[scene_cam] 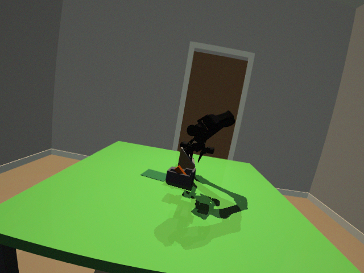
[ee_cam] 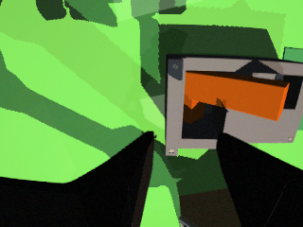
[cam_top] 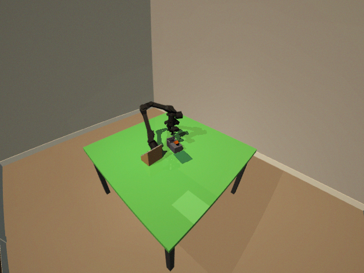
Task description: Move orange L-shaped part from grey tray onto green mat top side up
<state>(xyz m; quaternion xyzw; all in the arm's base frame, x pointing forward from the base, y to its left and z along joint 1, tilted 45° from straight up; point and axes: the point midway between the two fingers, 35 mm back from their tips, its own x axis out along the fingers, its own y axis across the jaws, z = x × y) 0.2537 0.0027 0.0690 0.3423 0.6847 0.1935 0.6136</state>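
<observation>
Now: gripper tip 10 cm above the orange L-shaped part, 4 cm to the left of it and 2 cm past it. Also, from my gripper tip: dark green mat: 21 cm to the right, 16 cm below, 5 cm behind.
</observation>
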